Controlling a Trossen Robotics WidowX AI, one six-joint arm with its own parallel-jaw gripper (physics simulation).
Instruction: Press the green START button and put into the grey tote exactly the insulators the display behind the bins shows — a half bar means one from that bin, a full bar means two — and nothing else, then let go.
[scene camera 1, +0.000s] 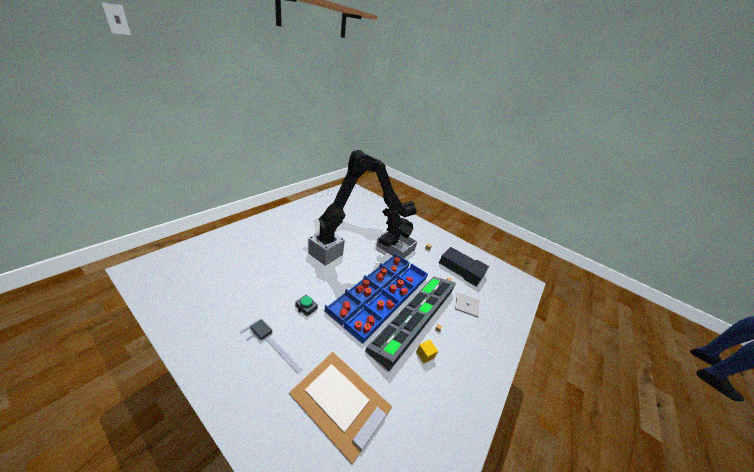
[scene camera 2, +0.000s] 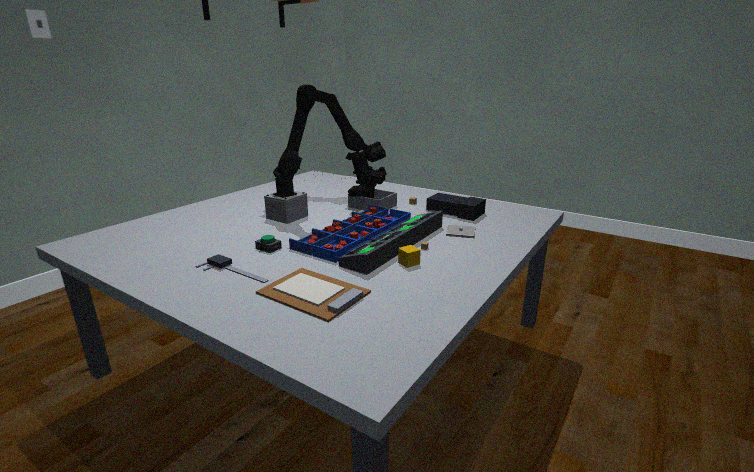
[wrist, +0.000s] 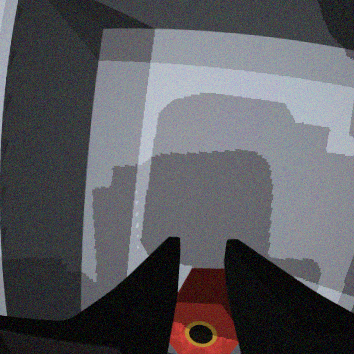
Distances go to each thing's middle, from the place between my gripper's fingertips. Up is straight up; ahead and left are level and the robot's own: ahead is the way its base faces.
Scene:
Now: hand 1 cm below the grey tote (wrist: 128, 128) and 1 cm short of it. The rest, counted from my hand: black box (scene camera 2: 471, 208) 30 cm ahead, 16 cm to the left, 1 cm above.

